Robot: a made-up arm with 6 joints. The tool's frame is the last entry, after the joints.
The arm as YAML. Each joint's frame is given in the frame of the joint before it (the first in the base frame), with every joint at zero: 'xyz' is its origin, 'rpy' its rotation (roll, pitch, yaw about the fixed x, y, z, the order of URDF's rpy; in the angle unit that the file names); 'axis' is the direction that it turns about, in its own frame. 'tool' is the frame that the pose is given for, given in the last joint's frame.
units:
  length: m
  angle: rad
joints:
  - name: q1
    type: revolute
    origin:
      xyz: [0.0, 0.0, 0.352]
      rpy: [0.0, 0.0, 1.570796]
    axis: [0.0, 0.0, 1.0]
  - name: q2
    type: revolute
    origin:
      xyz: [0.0, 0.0, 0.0]
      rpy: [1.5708, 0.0, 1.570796]
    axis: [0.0, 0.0, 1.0]
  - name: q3
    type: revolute
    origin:
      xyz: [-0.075, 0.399, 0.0]
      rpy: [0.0, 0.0, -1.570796]
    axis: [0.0, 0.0, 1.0]
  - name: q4
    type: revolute
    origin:
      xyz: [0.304, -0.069, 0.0]
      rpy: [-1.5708, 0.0, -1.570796]
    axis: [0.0, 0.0, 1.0]
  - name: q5
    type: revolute
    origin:
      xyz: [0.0, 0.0, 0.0]
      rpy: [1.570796, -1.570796, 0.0]
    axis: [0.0, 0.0, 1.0]
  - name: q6
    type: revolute
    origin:
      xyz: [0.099, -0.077, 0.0]
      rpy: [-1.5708, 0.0, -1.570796]
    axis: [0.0, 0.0, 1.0]
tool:
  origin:
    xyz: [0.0, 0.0, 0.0]
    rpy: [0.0, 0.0, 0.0]
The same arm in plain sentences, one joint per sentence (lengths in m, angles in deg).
The arm has six revolute joints in a row. What follows holds with every joint at zero, and every direction is one of the base frame's.
The first joint is mounted 0.352 m along +z from the base frame's origin and turns about +z.
The second joint is mounted at the same point as the first joint and turns about +y.
The third joint is mounted 0.075 m along +x and 0.399 m along +z from the second joint and turns about +y.
The fourth joint is mounted 0.069 m along +x and 0.304 m along -z from the third joint and turns about -z.
The fifth joint is mounted at the same point as the fourth joint and turns about +y.
The sixth joint is mounted 0.077 m along +x and 0.099 m along -z from the fifth joint and turns about -z.
The tool frame, which is the frame that the pose is given for, is mounted at the same point as the sixth joint; its axes are the base frame's turned by roll 180, pitch 0 and yaw 0 deg (as in URDF: about the fixed x, then y, then z).

